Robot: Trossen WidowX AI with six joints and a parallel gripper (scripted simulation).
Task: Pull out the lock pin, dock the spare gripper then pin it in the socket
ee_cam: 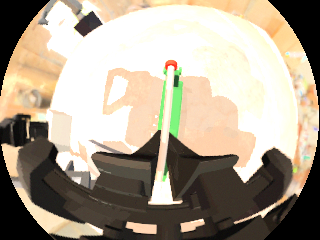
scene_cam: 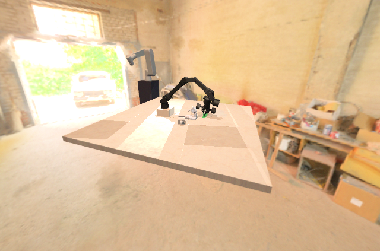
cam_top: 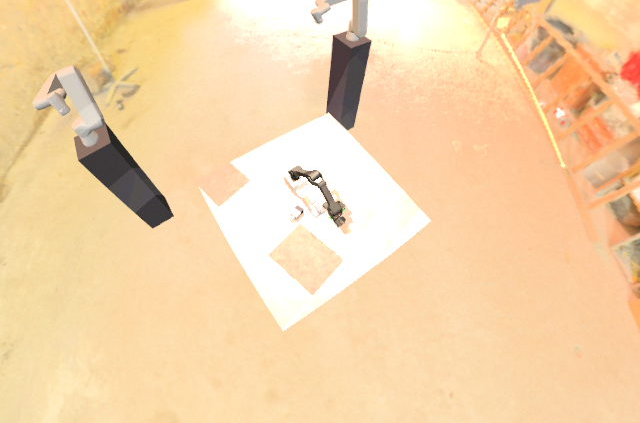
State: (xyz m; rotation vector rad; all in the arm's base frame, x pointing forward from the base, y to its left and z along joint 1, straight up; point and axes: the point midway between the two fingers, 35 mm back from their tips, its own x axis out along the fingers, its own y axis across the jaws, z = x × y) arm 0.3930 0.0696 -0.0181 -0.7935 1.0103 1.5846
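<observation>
The green strip lies 20 mm to the left of my gripper tip and 10 mm ahead of it. From my gripper tip the other things lie so: grey mount (90 mm to the right, 90 mm behind, 30 mm above); spare gripper (240 mm to the right, 150 mm behind).
</observation>
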